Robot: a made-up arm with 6 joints.
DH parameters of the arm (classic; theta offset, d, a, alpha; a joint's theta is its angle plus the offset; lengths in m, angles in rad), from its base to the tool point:
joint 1: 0 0.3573 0 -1.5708
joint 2: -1.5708 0 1.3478 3.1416
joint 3: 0 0 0 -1.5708
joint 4: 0 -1.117 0 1.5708
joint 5: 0 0.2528 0 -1.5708
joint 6: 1.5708 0 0 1.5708
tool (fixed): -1.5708 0 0 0
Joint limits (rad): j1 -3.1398..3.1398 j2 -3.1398..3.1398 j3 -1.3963..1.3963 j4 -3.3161..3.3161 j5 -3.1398..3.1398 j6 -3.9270..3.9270
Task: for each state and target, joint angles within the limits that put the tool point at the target. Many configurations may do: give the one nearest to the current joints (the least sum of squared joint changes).
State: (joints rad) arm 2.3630 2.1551 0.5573 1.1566 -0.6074 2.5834
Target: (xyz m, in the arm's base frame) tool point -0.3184 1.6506 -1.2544
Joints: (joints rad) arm 1.8305 2.0048 0.6457 1.0933 -0.6074 2.5834
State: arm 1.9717 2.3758 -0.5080 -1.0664 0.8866 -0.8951
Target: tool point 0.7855 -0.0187 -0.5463
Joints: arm 2.8973 2.9266 -0.4240 -0.8234 0.8866 -0.8951
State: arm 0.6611 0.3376 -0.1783 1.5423 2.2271 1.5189
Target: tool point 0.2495 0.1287 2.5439
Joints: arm 0.5641 -0.3172 0.3742 1.4732 2.2271 1.5189
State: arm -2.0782 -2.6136 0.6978 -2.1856 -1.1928 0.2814
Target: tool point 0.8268 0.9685 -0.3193
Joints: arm -2.1766 -2.9012 -0.1563 -2.1028 -1.1928 0.2814
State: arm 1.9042 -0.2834 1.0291 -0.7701 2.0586 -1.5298
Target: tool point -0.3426 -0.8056 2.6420
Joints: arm 1.0003 -0.5287 1.3863 -0.9515 2.0586 -1.5298
